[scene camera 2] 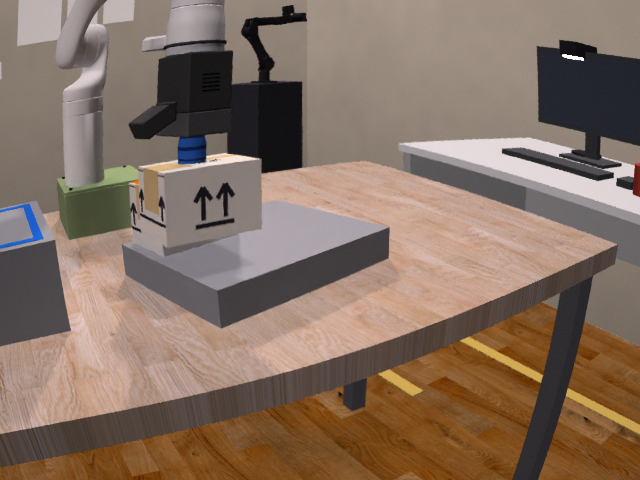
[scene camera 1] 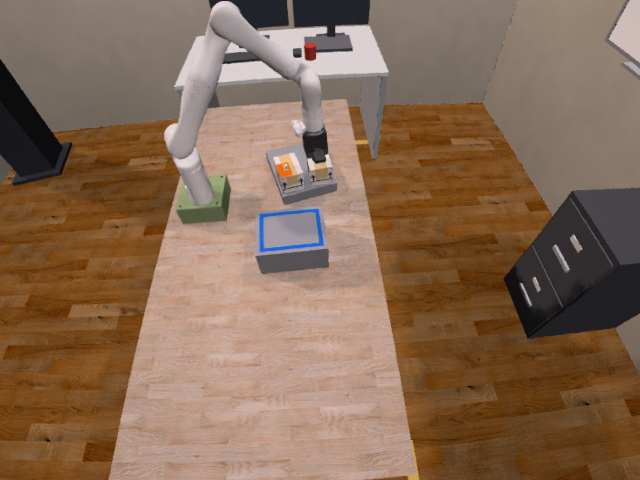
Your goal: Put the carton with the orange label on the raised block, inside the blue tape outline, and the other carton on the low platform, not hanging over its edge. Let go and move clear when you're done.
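Note:
The carton with the orange label (scene camera 1: 284,169) stands upright on the left part of the low platform (scene camera 1: 310,194) (scene camera 2: 310,227); in scene camera 2 it is mostly hidden behind the other carton. My suction gripper (scene camera 1: 316,159) (scene camera 2: 191,161) is shut on the top of the plain carton (scene camera 1: 321,170) (scene camera 2: 211,201). That carton is upright, beside the labelled one, and appears slightly above the platform, with its shadow below it. The raised block (scene camera 1: 293,261) (scene camera 2: 31,294) stands in front of the platform in scene camera 1. Its blue tape outline (scene camera 1: 262,232) (scene camera 2: 35,222) encloses bare grey surface.
The green arm base (scene camera 1: 204,211) (scene camera 2: 93,211) stands on the wooden table, left of the platform in scene camera 1. A white desk (scene camera 1: 268,72) (scene camera 2: 465,155) with monitors and a red cup (scene camera 1: 310,51) stands behind the table. A black cabinet (scene camera 1: 568,268) stands on the floor to the right.

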